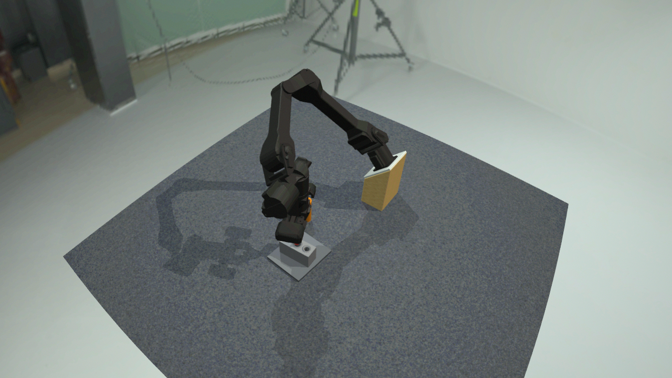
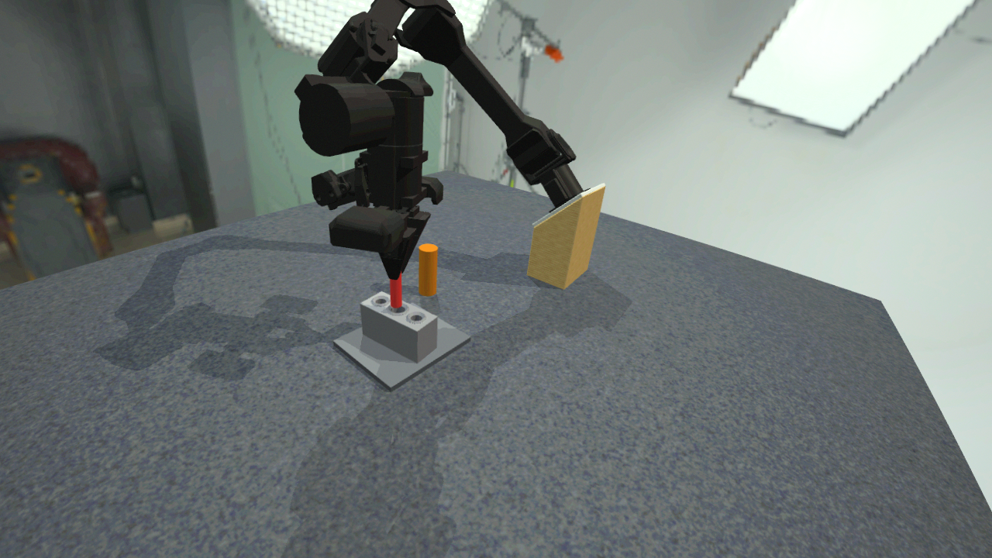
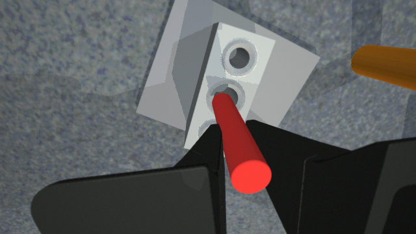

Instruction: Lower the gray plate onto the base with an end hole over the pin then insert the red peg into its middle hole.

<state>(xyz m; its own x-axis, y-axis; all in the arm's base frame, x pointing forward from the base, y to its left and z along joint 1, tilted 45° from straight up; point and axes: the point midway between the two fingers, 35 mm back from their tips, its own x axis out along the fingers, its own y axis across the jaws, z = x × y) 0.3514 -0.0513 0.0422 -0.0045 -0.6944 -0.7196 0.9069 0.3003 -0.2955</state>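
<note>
Now: gripper tip 6 cm above the gray plate. The rest, counted from my gripper tip: flat gray base (1 cm behind, 1 cm to the left, 10 cm below); orange cylinder (13 cm behind, 7 cm to the right, 7 cm below); red peg (right at my gripper tip).
</note>
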